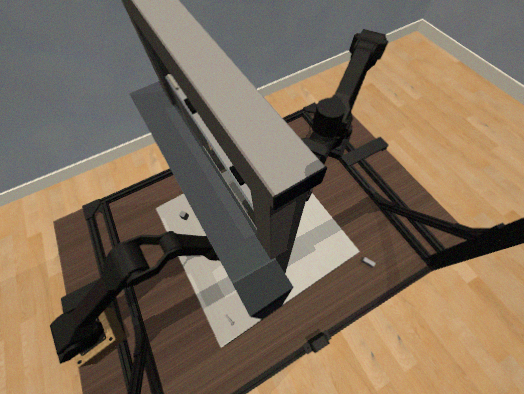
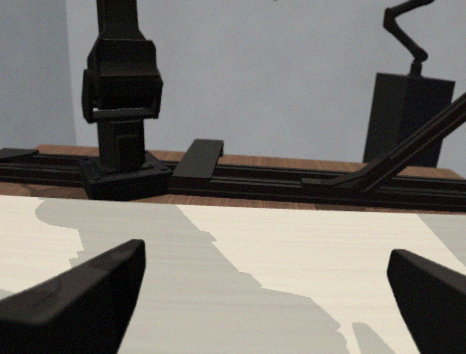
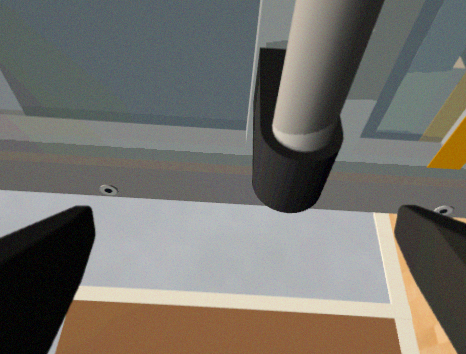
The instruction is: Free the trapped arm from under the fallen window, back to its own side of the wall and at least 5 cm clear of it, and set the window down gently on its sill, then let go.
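Frame: origin at the left arm's base, x ahead, y left, z up, level; metres.
Seen in the pictures: left gripper, between the fingertips: (image 2: 269, 258); right gripper, between the fingertips: (image 3: 246, 219); left arm's base, origin of its link: (image 1: 90, 335); right arm's base, origin of its link: (image 2: 123, 164).
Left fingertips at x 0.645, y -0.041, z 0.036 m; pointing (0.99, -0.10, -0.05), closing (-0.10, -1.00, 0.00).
Offsets run from my left fingertips to a thing's top centre. "spot": to the spot under its first point.
The wall is a pale upper beam (image 1: 225, 95) over a slate-grey lower beam (image 1: 200, 185). The window, a clear pane with a grey lower rail (image 3: 185, 180), has a pale handle bar @(spot: dz +0.232, dx -0.104, dy -0.038 m) (image 3: 320, 65) in a black mount @(spot: dz +0.230, dx -0.104, dy -0.081 m) (image 3: 295, 180). How it rests on the sill is hidden. The left arm (image 1: 192, 245) reaches in at the wall's left side and disappears behind the lower beam. My left gripper (image 2: 269, 258) is open and empty above the white sheet. The right arm (image 1: 357, 70) stands beyond the wall. My right gripper (image 3: 246, 219) is open and empty, facing the rail and handle.
A white sheet (image 1: 320, 265) (image 2: 300, 230) lies beneath the wall. A small grey nut @(dz +0.002, dx -0.279, dy +0.176 m) (image 1: 184, 215), a screw @(dz -0.018, dx -0.330, dy -0.155 m) (image 1: 230, 320) and a small pale cylinder @(dz -0.091, dx +0.101, dy -0.279 m) (image 1: 369, 262) lie around. Black frame rails (image 1: 385, 202) border the table. A yellow strip @(spot: dz +0.138, dx -0.166, dy -0.117 m) (image 3: 452, 147) shows beside the pane.
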